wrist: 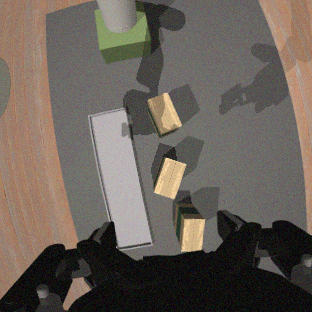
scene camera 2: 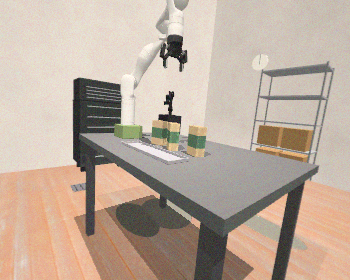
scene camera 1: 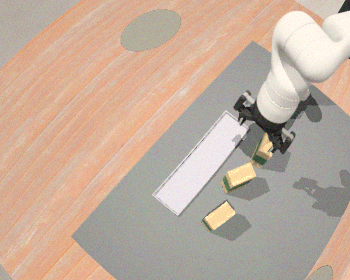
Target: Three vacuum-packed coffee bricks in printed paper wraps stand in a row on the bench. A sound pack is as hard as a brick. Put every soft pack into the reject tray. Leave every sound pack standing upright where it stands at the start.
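Places are measured from the arm's base along level axes (x left, y back, z up), in millimetres.
Pixels of known places: gripper, between the fingertips: (wrist: 166, 227) (scene camera 2: 173, 69) (scene camera 1: 256, 136); arm's base, origin of its link: (wrist: 120, 19) (scene camera 2: 127, 124).
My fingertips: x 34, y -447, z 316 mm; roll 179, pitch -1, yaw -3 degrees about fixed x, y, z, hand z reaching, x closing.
Ahead of a thing's pixels: the offset from my fingertips to its top centre. Level surfaces: height alone.
Three cream-and-green coffee packs stand upright in a row beside the tray. The pack nearest the arm's base (scene camera 1: 263, 148) (scene camera 2: 157, 133) (wrist: 164, 114) is partly covered by the gripper in scene view 1. The middle pack @(dx +31, dy +2, dz -260 mm) (scene camera 1: 240, 176) (scene camera 2: 173, 136) (wrist: 170, 178) stands turned at another angle. The far pack @(dx +66, dy -140, dz -260 mm) (scene camera 1: 219, 216) (scene camera 2: 197, 141) (wrist: 193, 232) is at the other end. Which are soft cannot be told by sight. The white reject tray @(dx -103, dy -6, dz -387 mm) (scene camera 1: 200, 162) (scene camera 2: 155, 151) (wrist: 120, 175) is empty. My gripper (scene camera 1: 260, 134) (scene camera 2: 174, 67) (wrist: 166, 227) is open and empty, high above the bench, pointing down.
A green block (scene camera 2: 128, 131) (wrist: 125, 42) carries the arm's base at one end of the grey bench @(dz -401 mm) (scene camera 2: 240, 175). A black cabinet (scene camera 2: 95, 107) and a small black arm on a stand (scene camera 2: 170, 102) are behind the bench. A shelf rack (scene camera 2: 295, 71) stands at the right.
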